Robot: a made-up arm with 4 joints.
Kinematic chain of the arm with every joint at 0, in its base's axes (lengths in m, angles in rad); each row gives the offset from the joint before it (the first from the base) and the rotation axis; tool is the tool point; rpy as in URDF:
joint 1: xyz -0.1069 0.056 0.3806 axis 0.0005 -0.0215 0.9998
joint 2: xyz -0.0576 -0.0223 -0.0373 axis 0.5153 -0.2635 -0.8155
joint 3: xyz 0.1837 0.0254 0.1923 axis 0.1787 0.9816 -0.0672
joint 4: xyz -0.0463 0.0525 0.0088 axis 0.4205 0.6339 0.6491
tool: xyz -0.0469 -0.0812 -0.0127 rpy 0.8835 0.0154 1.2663
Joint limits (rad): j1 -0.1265..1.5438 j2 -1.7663..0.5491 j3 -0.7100..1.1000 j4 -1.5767..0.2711
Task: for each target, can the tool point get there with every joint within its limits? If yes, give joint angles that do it. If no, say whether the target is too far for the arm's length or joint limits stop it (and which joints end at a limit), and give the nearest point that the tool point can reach.
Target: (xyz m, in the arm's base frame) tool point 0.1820 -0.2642 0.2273
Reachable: no: joint limits stop it (at a limit: joint 2, joint 3, joint 4) | nearest point -0.0234 -0.0396 0.4822 | short by 0.397 m
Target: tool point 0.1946 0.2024 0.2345
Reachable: no: joint limits stop it (at a limit: joint 1, joint 3, joint 4) | nearest point -0.0521 0.1751 0.4123 | short by 0.305 m
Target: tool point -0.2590 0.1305 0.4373
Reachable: yes | joints 0.9704 -1.3060 0.0734 0.0281
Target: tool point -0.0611 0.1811 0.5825
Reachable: yes | joints 0.0557 -0.5678 0.9593 -0.5738
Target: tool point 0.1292 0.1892 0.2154
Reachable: no: joint limits stop it (at a limit: joint 1, joint 3, joint 4) | nearest point -0.0771 0.1495 0.3734 | short by 0.263 m
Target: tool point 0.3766 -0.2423 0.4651
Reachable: no: too far | nearest point 0.0187 -0.0256 0.5956 | short by 0.438 m
